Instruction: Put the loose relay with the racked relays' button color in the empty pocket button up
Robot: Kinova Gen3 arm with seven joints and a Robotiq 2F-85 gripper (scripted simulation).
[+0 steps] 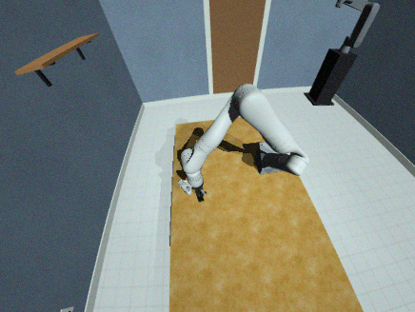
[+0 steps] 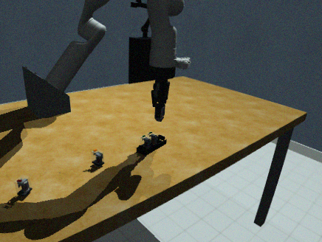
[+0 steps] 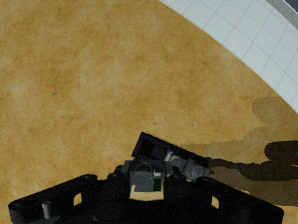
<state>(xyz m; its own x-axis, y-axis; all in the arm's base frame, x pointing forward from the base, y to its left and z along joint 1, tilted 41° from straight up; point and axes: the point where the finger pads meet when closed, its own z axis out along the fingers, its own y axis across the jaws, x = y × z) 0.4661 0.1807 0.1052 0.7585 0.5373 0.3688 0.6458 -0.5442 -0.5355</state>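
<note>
The black rack lies 10 mm ahead of my hand, 30 mm to the right of it and 100 mm below it.
</note>
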